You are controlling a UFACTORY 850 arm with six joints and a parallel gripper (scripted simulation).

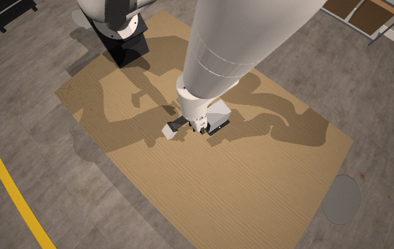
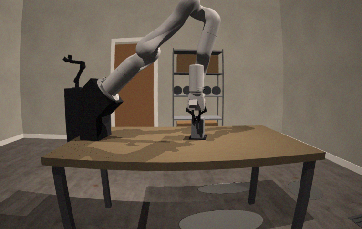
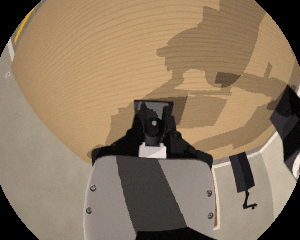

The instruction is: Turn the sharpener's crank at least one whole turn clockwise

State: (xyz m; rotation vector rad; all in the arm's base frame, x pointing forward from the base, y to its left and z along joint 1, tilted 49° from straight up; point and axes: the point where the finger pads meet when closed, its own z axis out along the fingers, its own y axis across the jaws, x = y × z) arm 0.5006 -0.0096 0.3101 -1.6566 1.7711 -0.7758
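Now: hand 2 cm to the right of the dark crank knob.
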